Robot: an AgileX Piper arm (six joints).
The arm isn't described. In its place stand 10 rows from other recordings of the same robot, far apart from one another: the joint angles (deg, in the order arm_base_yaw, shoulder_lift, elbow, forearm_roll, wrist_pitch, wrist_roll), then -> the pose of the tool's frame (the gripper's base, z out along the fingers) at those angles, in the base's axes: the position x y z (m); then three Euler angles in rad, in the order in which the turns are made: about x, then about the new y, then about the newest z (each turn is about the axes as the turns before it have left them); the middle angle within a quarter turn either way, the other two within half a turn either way.
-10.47 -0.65 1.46 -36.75 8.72 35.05 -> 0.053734 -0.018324 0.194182 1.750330 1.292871 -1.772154
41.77 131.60 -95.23 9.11 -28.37 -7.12 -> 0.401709 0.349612 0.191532 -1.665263 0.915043 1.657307
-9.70 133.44 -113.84 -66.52 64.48 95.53 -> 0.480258 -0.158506 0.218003 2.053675 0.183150 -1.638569
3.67 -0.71 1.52 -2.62 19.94 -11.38 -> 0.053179 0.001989 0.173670 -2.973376 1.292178 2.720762
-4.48 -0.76 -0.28 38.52 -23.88 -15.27 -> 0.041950 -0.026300 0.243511 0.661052 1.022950 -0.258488
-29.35 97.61 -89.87 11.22 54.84 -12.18 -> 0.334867 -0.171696 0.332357 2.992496 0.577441 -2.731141
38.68 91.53 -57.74 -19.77 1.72 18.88 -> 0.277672 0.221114 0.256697 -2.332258 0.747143 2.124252
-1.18 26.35 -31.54 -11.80 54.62 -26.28 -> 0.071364 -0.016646 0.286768 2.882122 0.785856 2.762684
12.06 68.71 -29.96 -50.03 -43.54 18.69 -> 0.216217 0.095321 0.275936 -1.620994 0.803141 1.241775
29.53 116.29 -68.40 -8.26 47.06 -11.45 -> 0.317007 0.168574 0.114030 3.052768 0.057071 2.330636
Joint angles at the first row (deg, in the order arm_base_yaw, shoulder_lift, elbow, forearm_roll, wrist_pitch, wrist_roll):
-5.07 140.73 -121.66 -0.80 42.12 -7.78
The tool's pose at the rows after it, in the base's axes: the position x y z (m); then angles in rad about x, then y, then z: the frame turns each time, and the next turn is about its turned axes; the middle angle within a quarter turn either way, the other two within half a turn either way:
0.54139 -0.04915 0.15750 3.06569 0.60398 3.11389
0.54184 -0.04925 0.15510 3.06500 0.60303 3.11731
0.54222 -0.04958 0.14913 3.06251 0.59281 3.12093
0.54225 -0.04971 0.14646 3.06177 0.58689 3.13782
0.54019 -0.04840 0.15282 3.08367 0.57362 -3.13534
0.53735 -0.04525 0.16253 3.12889 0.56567 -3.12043
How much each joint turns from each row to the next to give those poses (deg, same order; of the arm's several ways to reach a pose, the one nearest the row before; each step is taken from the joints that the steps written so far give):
0.00 0.00 0.01 -0.24 -1.03 0.34
0.00 0.28 -0.01 -0.07 -0.22 0.22
0.00 0.63 0.00 -0.28 -0.07 0.35
0.00 0.28 0.00 -0.11 0.06 1.04
-0.05 -0.69 -0.28 1.50 1.83 0.09
-0.06 -1.16 -0.07 3.08 1.93 0.00

